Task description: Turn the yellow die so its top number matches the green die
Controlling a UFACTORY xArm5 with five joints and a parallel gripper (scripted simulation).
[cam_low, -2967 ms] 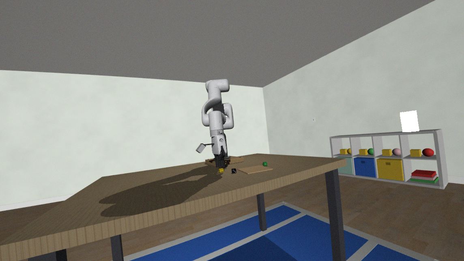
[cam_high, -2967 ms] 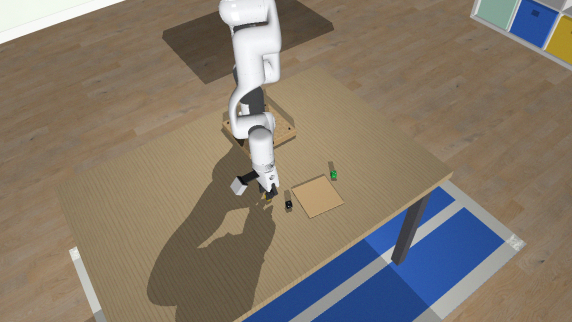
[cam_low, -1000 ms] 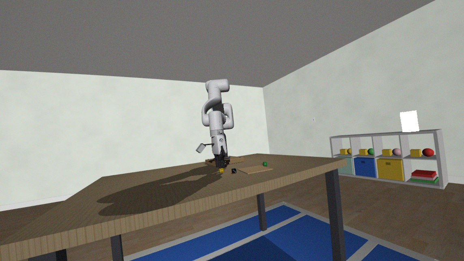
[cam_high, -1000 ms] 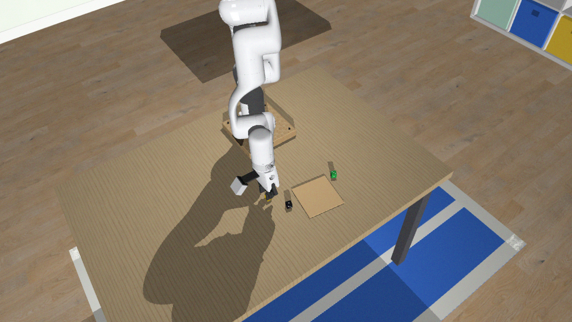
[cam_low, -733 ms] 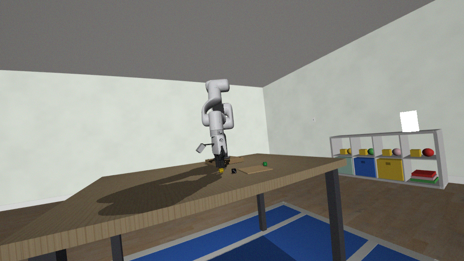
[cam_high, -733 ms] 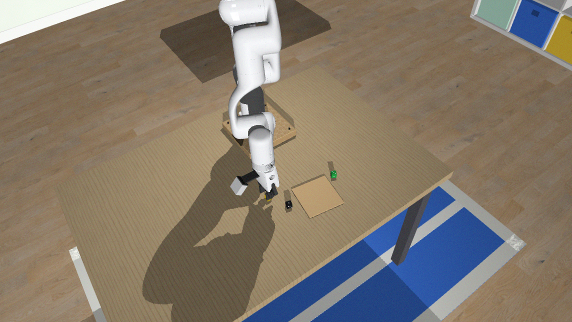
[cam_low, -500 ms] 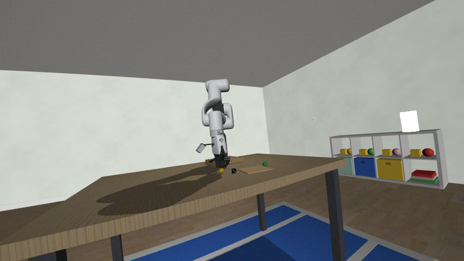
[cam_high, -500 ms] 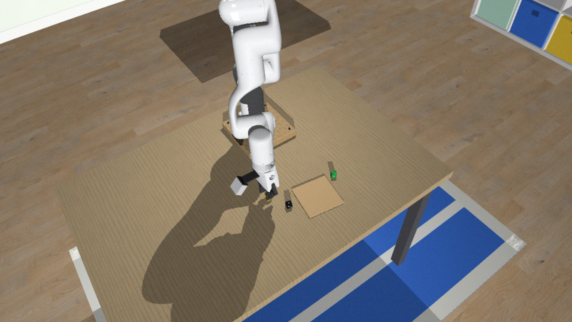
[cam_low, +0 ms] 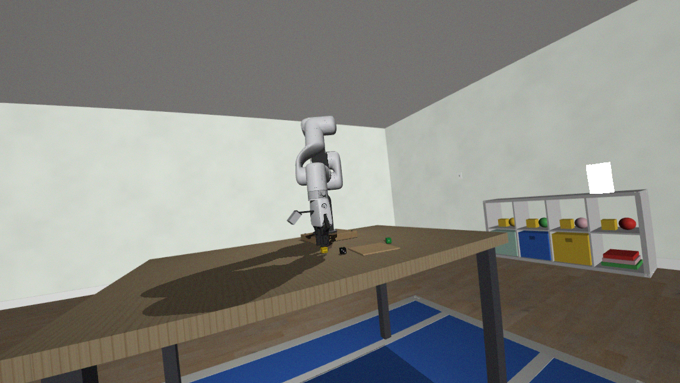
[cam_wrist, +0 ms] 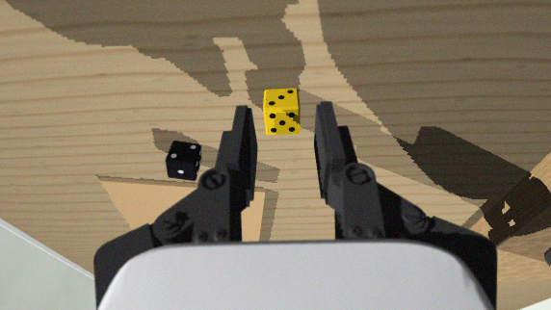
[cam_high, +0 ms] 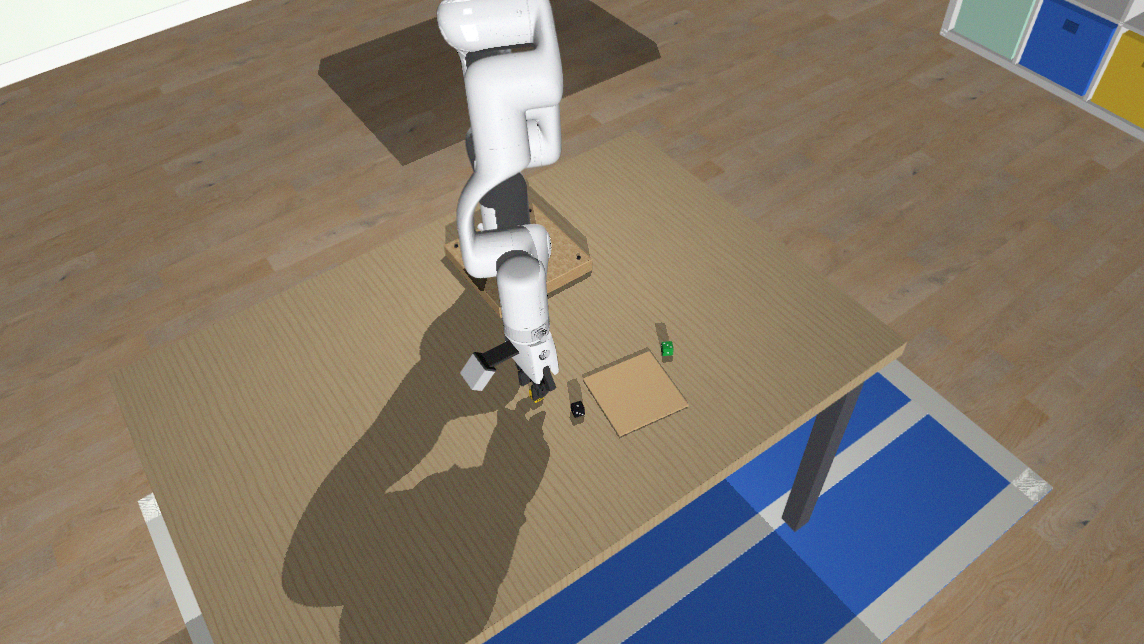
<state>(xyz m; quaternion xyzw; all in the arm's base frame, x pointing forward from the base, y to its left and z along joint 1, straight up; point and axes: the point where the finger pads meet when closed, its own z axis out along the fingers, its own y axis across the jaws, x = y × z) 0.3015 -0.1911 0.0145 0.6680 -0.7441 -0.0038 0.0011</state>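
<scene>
The yellow die lies 4 cm below my hand. From my hand the other things lie so: tan mat: 14 cm to the left, 12 cm ahead, 4 cm below; green die: 25 cm to the left, 9 cm ahead, 4 cm below; black die: 8 cm ahead, 4 cm below, 3 cm to the left.
</scene>
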